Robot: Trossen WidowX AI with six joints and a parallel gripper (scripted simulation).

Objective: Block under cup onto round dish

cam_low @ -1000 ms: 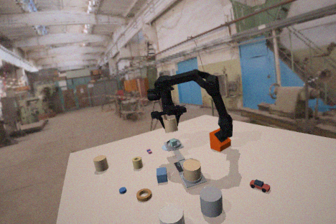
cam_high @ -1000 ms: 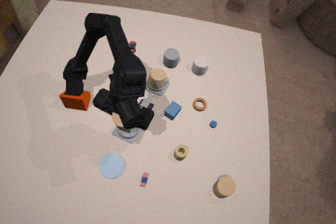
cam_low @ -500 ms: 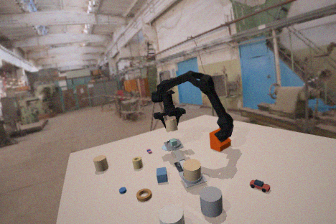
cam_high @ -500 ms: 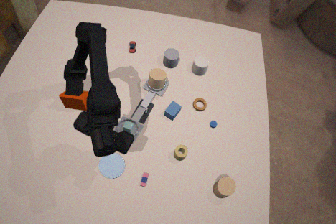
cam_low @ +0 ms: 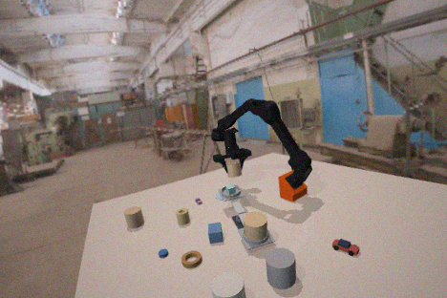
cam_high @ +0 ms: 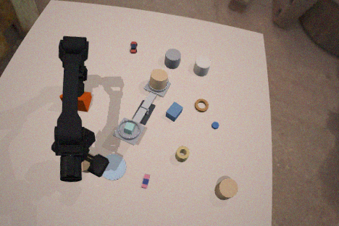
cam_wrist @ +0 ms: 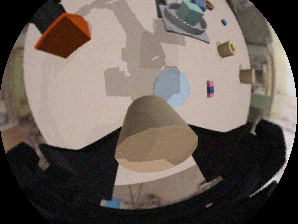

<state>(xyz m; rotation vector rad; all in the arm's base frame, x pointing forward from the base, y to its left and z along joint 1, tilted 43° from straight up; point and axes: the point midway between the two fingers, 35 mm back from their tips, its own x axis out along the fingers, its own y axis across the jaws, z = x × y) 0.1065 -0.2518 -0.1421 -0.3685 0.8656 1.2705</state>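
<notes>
My gripper tip is 140 mm short of the pale-green block, 150 mm to the right of it and 10 mm above it. Round my gripper tip: light blue round dish (80 mm ahead, 20 mm to the left, 90 mm below); pink-and-blue piece (210 mm ahead, 20 mm to the right, 90 mm below); yellow ring (340 mm ahead, 90 mm to the left, 70 mm below).
</notes>
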